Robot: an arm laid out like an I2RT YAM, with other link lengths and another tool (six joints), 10 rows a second.
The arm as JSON. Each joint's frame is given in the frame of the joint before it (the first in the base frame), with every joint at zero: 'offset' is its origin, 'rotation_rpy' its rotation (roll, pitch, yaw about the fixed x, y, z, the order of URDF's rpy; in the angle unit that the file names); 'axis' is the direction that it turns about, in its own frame. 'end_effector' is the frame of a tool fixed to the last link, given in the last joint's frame.
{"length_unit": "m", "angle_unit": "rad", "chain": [
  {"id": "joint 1", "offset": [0.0, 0.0, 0.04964], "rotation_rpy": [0.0, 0.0, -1.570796], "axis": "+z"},
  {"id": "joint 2", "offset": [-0.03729, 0.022, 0.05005], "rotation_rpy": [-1.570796, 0.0, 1.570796], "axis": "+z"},
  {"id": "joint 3", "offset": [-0.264, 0.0, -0.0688], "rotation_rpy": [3.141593, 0.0, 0.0], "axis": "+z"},
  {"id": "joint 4", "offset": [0.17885, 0.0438, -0.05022], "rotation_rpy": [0.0, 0.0, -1.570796], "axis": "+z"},
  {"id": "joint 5", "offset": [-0.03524, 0.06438, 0.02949], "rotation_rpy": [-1.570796, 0.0, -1.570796], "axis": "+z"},
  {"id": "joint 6", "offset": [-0.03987, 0.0, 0.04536], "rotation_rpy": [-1.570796, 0.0, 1.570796], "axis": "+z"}
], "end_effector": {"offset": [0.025, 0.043, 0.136], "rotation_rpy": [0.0, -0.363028, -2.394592]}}
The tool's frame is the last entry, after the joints.
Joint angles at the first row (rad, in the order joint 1, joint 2, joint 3, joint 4, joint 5, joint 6):
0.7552 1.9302 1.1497 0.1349 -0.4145 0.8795
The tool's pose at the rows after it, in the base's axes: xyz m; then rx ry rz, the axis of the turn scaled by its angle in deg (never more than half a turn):
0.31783 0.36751 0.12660 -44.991 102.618 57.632
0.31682 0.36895 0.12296 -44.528 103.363 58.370
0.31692 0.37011 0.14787 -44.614 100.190 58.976
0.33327 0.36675 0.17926 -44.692 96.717 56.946
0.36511 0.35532 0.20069 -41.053 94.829 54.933
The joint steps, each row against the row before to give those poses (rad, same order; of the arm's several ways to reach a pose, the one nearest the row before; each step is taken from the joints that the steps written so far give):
0.0113 0.0410 -0.0006 0.0209 -0.0027 0.0114
0.0020 0.0093 -0.0007 0.0051 -0.0079 0.0136
-0.0007 -0.0436 0.0230 -0.0193 -0.0048 -0.0080
-0.0280 -0.0242 0.0963 -0.0794 0.0096 -0.0386
-0.0582 0.0185 0.0952 -0.0301 0.0008 0.0040

